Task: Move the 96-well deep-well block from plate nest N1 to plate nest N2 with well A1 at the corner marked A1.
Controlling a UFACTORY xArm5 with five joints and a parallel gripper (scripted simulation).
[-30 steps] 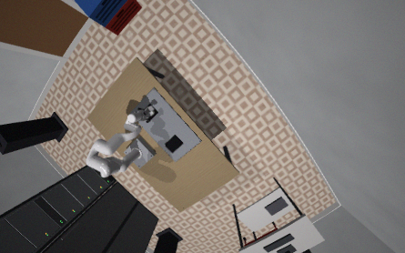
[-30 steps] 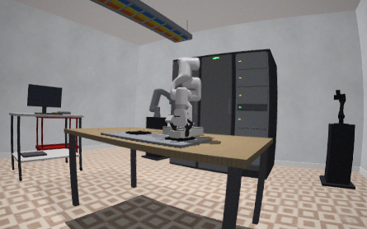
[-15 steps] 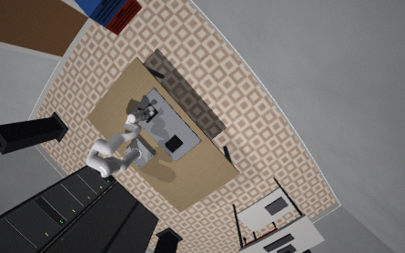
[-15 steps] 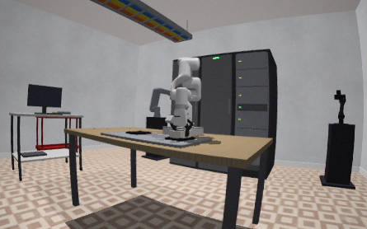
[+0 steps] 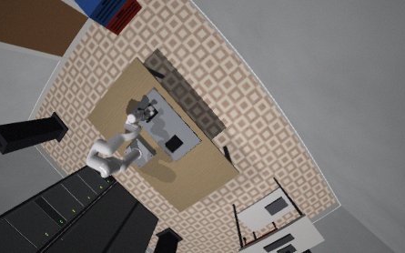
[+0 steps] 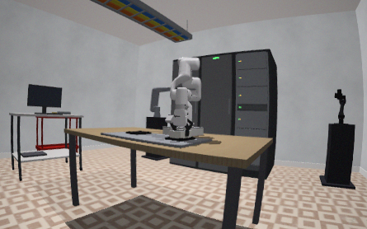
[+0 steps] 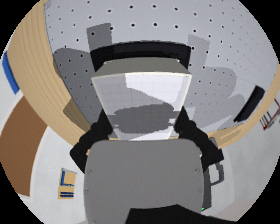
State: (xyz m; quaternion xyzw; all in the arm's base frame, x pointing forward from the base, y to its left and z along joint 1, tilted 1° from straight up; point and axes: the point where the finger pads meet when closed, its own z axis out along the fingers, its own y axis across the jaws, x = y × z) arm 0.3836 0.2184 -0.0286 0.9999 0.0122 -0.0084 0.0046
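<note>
My hand is right at the deep-well block.
</note>
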